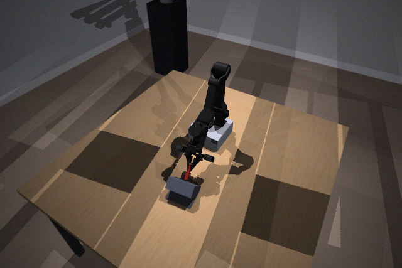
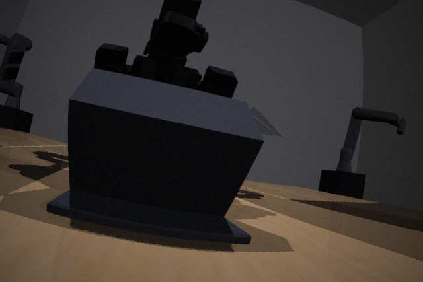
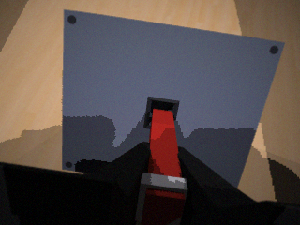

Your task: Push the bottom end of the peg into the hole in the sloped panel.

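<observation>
The sloped panel lies 6 cm ahead of my gripper tip, 1 cm to the left of it and 5 cm below it. The rest, counted from my gripper tip: peg (1 cm behind, 1 cm above).
</observation>
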